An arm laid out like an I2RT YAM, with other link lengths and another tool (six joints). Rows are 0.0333 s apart.
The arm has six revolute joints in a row. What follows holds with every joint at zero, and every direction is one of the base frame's.
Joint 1 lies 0.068 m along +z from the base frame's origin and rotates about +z.
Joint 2 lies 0.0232 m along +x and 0.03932 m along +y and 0.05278 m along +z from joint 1 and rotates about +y.
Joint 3 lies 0.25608 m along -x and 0.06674 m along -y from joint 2 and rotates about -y.
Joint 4 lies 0.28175 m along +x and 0.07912 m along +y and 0.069 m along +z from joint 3 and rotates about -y.
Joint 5 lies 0.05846 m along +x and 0.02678 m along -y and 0.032 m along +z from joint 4 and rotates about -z.
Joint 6 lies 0.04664 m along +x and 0.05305 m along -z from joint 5 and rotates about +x.
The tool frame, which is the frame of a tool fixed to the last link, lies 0.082 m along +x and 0.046 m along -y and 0.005 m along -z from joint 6; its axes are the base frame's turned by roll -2.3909, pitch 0.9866 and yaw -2.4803 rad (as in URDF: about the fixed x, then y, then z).
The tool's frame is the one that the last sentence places.
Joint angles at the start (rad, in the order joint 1, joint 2, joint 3, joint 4, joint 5, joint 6):
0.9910 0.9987 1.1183 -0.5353 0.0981 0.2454
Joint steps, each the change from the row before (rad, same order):
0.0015 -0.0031 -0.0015 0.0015 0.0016 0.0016
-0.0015 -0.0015 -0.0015 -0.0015 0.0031 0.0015
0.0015 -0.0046 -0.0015 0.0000 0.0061 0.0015
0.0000 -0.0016 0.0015 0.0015 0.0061 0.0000
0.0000 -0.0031 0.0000 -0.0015 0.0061 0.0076
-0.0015 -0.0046 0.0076 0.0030 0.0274 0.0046
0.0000 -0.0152 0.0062 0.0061 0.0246 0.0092
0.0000 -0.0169 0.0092 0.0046 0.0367 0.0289
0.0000 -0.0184 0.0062 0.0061 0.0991 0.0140
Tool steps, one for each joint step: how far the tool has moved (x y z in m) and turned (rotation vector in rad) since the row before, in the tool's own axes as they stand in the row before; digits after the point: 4 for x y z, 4 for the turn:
0.0001 0.0002 -0.0007 0.0000 -0.0031 0.0015
0.0009 -0.0008 0.0000 0.0029 0.0022 0.0036
0.0005 -0.0004 -0.0013 0.0041 -0.0025 0.0033
-0.0005 -0.0010 -0.0013 0.0058 -0.0037 0.0034
0.0007 -0.0008 -0.0011 0.0022 -0.0008 0.0097
-0.0015 -0.0047 -0.0049 0.0243 -0.0113 0.0197
-0.0018 -0.0045 -0.0082 0.0190 -0.0240 0.0243
-0.0012 -0.0060 -0.0097 0.0205 -0.0263 0.0485
0.0007 -0.0141 -0.0121 0.0815 -0.0218 0.0637

